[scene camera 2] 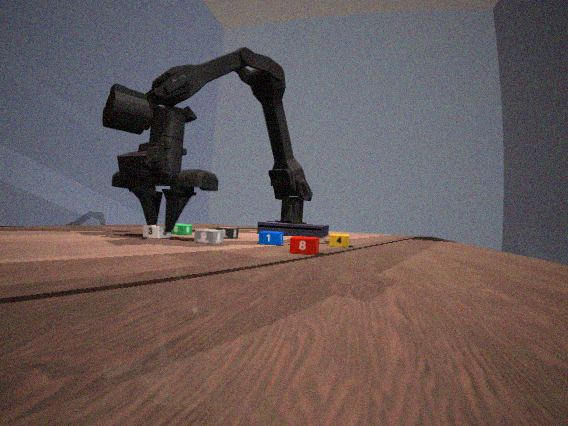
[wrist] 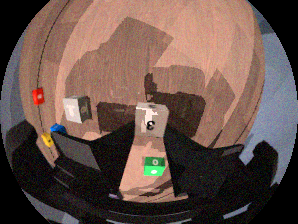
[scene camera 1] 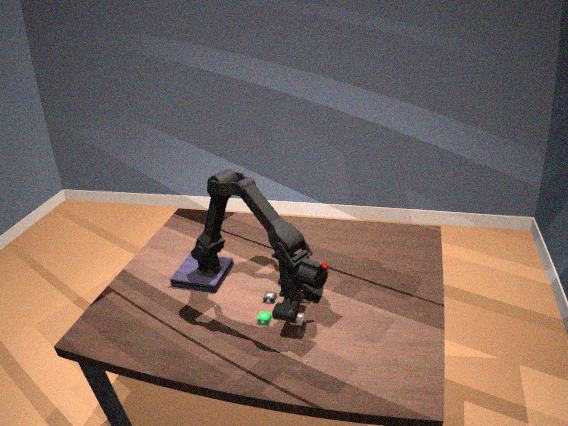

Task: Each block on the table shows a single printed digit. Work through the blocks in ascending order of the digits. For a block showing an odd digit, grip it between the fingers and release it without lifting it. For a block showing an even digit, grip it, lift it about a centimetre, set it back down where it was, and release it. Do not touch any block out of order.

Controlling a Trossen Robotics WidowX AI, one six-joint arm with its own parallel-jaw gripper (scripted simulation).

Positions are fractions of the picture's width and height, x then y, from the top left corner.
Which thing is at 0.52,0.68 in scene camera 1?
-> The gripper.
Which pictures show the gripper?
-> Scene camera 2, the wrist view and scene camera 1: all of them.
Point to a white block marked 3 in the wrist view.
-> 0.51,0.53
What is the gripper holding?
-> A white block marked 3.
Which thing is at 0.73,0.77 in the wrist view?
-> The gripper.
